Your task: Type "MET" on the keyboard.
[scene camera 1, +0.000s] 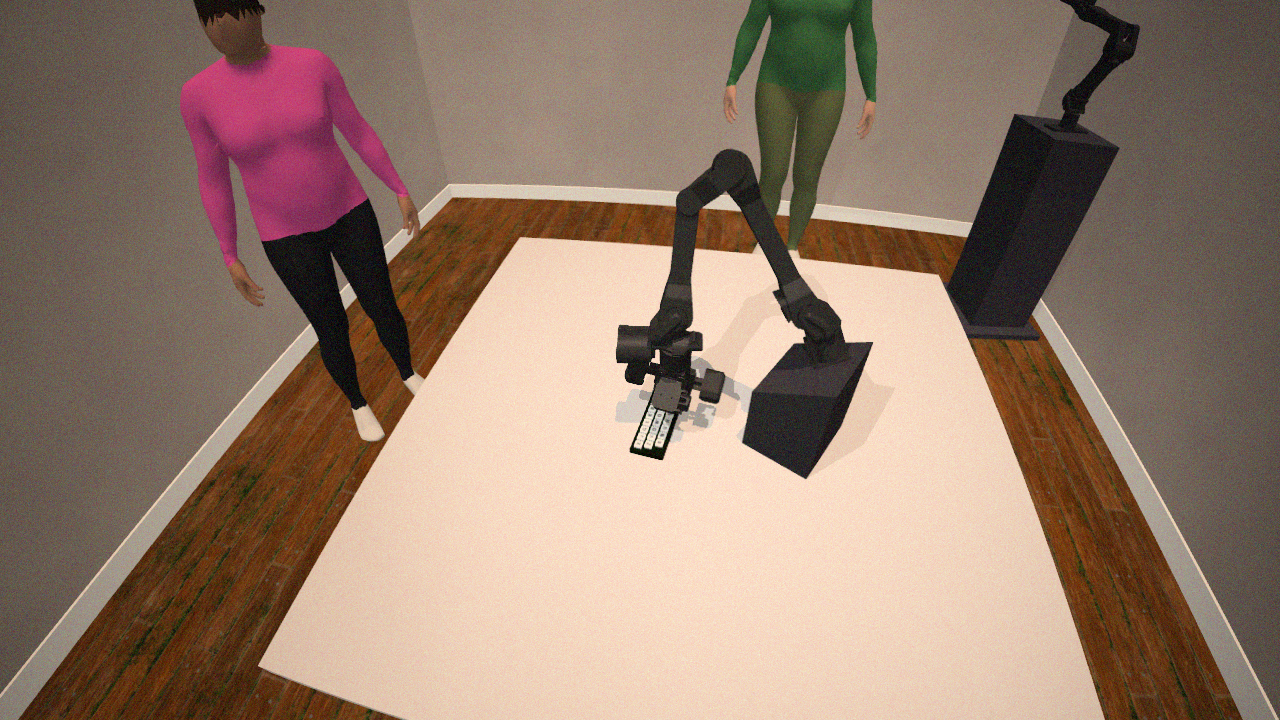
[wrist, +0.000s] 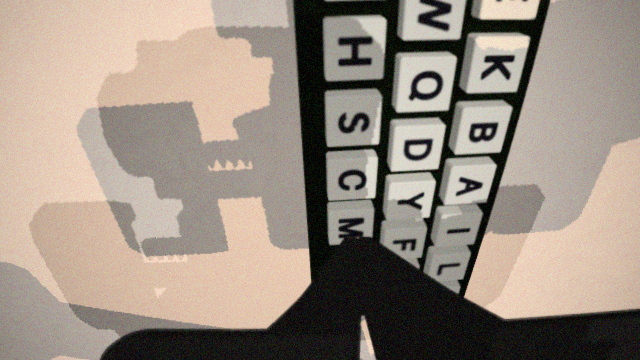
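The keyboard is a narrow black board with three rows of white letter keys, lying on the pale mat. My gripper is shut and empty, pointing down over it. In the wrist view its dark tip overlaps the lower edge of the M key, beside the F key; whether it touches M I cannot tell. The E key is cut off by the top edge of the wrist view, in the same row as K. The letter T does not show; the fingers hide that end of the keyboard.
The pale mat spreads around the keyboard. My arm's dark base block stands right of the keyboard. A person in pink stands at left and one in green behind the arm. A dark pedestal with another arm stands at back right.
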